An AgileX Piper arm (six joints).
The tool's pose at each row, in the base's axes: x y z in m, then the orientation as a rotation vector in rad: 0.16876, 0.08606, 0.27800, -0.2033, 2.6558, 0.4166; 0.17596, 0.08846, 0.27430, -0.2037, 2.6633, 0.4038; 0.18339, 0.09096, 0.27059, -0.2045, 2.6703, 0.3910; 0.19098, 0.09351, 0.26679, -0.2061, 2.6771, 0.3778; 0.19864, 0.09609, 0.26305, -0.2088, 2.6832, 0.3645; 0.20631, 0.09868, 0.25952, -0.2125, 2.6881, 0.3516; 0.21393, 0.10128, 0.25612, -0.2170, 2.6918, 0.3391; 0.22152, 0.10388, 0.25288, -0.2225, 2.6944, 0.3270
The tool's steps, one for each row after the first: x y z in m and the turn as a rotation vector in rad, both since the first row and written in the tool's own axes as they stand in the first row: -0.00495, -0.00018, 0.00684, 0.0093, 0.0065, -0.0012; -0.01010, -0.00032, 0.01382, 0.0185, 0.0125, -0.0028; -0.01536, -0.00047, 0.02095, 0.0277, 0.0186, -0.0050; -0.02071, -0.00059, 0.02807, 0.0369, 0.0242, -0.0081; -0.02616, -0.00065, 0.03501, 0.0455, 0.0289, -0.0119; -0.03163, -0.00065, 0.04183, 0.0536, 0.0327, -0.0165; -0.03714, -0.00061, 0.04850, 0.0613, 0.0356, -0.0219
